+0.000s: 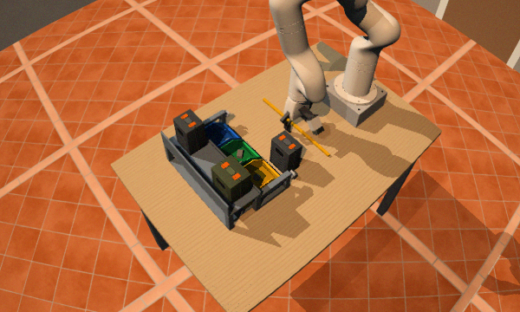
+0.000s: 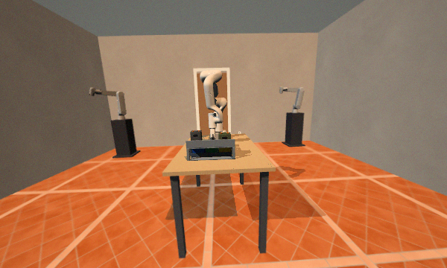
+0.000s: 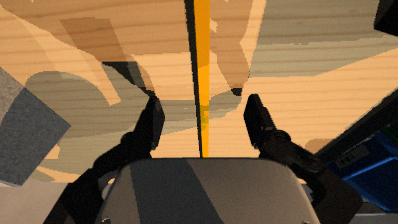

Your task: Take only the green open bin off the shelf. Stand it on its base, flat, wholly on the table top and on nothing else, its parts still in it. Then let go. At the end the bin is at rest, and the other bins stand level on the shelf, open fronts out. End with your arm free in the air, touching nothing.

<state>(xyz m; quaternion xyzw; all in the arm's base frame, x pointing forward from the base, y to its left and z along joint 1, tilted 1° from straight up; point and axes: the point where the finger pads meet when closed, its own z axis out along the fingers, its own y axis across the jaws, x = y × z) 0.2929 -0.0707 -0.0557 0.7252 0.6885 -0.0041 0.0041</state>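
My hand is 20 mm above the thin yellow rod. From my hand the other things lie so: green bin 310 mm ahead, 20 mm to the right, 20 mm above; yellow bin 310 mm ahead, 100 mm to the left, 20 mm above; dark box 160 mm ahead, 100 mm to the left, 40 mm above.
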